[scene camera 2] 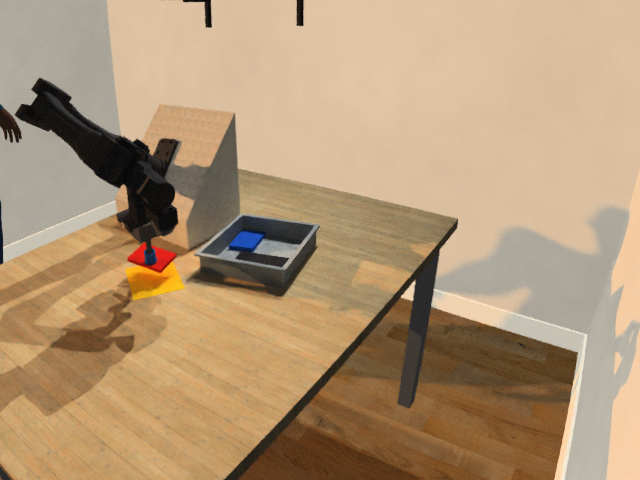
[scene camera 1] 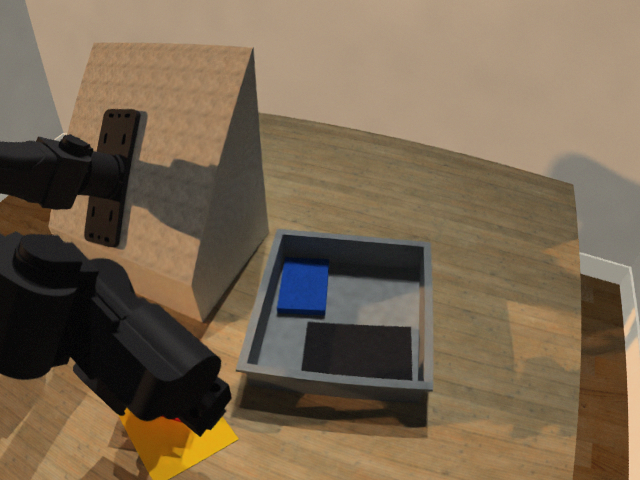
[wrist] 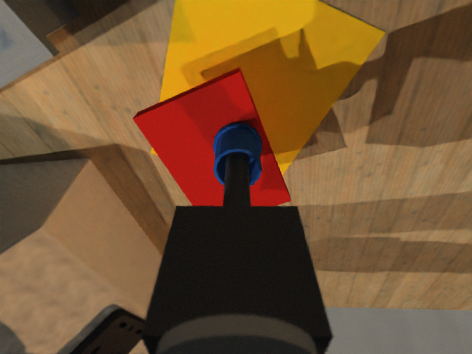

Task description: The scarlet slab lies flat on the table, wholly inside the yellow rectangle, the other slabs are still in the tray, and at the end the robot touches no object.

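The suction cup is blue and sits on the top face of the scarlet slab, off its centre. The slab hangs roughly level above the table, its shadow apart from it on the yellow rectangle. In the wrist view it overlaps the rectangle's near end and reaches past it. In scene camera 1 the arm hides the cup and nearly all of the slab. The blue slab and the black slab lie in the grey tray.
A wooden block with a sloped face stands behind the rectangle, close beside the tray. A dark plate is fixed on its slope. The tray's raised walls stand right of the rectangle in the scene views.
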